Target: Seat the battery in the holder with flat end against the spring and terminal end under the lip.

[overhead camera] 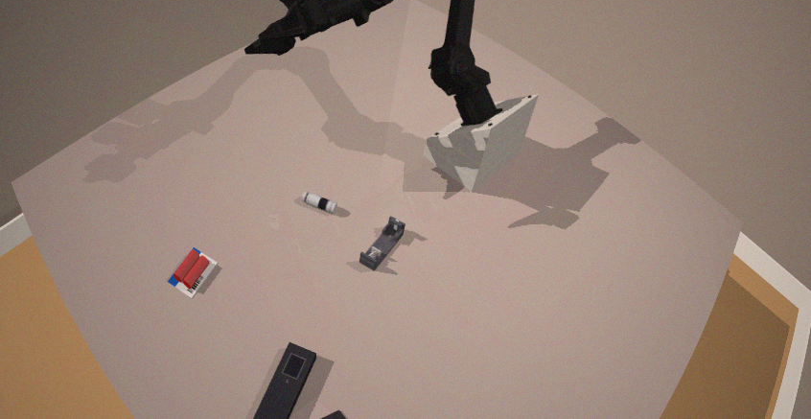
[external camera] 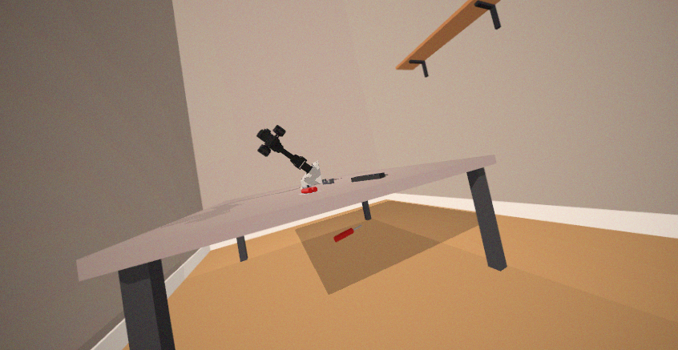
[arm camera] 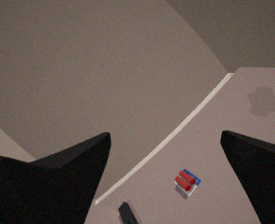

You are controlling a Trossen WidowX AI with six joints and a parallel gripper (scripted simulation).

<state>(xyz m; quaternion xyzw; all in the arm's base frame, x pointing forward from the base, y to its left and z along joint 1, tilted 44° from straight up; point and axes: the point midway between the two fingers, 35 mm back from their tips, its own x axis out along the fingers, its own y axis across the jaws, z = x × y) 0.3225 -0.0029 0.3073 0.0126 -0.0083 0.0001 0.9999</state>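
The battery lies 29 cm below my gripper tip, 14 cm to the left of it and 6 cm behind it. From my gripper tip the other things lie so: black remote-like device (40 cm to the left, 29 cm below, 22 cm ahead); red object (49 cm below, 26 cm to the left, 26 cm ahead).
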